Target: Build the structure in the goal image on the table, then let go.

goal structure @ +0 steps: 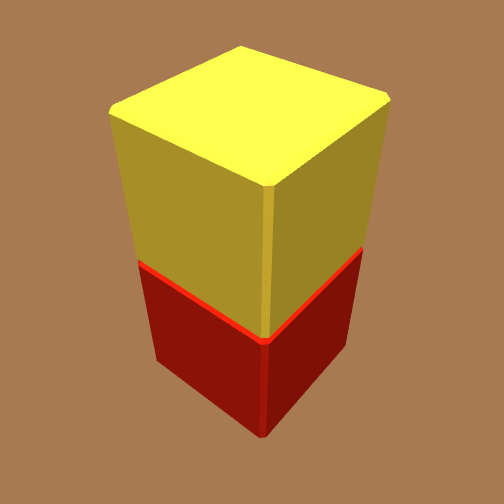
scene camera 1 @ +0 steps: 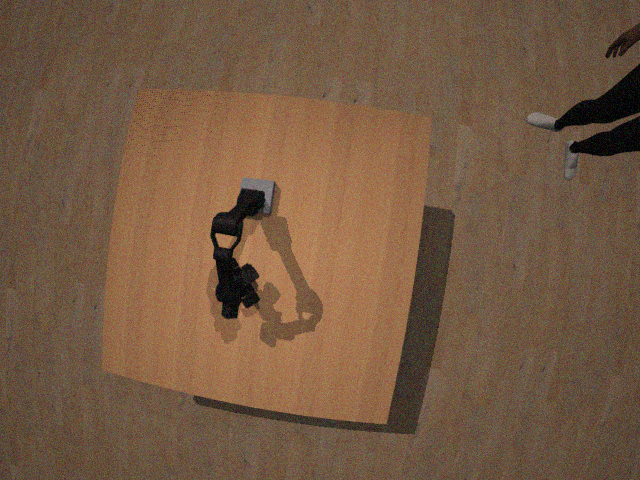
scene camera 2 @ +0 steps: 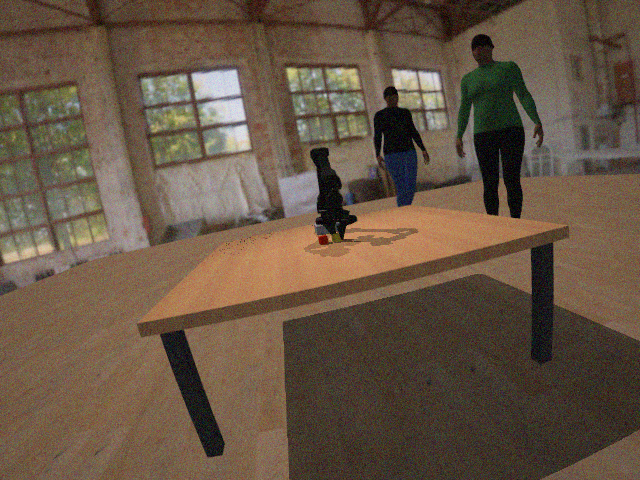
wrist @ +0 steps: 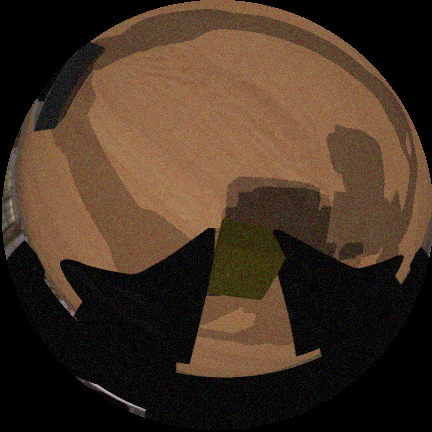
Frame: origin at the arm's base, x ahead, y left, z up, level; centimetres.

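Where they show: gripper, fingertip midpoint: (scene camera 2: 338,239) (wrist: 243,235); arm's base, origin of the base link: (scene camera 1: 255,200).
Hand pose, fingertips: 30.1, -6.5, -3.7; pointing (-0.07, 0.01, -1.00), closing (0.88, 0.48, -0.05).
Each offset is from my fingertips to the top centre of the thing, as dx, dy, dz. Level surfaces: height alone.
A small yellow cube @[+0.4, -0.9, +2.7] (scene camera 2: 336,237) (wrist: 245,270) is at the table top, between the two black fingers. My gripper (wrist: 243,235) points down, low over the table, and is shut on the yellow cube; a finger stands against each side of it. A small red cube @[-1.9, -6.3, +2.7] (scene camera 2: 323,239) sits on the table just left of the yellow one in scene camera 2. The red cube does not show in the wrist view. In scene camera 1 the arm (scene camera 1: 227,281) hides both cubes and the fingertips. Whether the yellow cube touches the table is too small to tell.
The wooden table @[dz -0.6] (scene camera 1: 341,206) (scene camera 2: 268,273) carries the arm's grey base (scene camera 1: 268,201) (wrist: 67,90). Arm shadows fall across the top. One person in green (scene camera 2: 493,98) and one in black and blue (scene camera 2: 398,129) stand beyond the table in scene camera 2.
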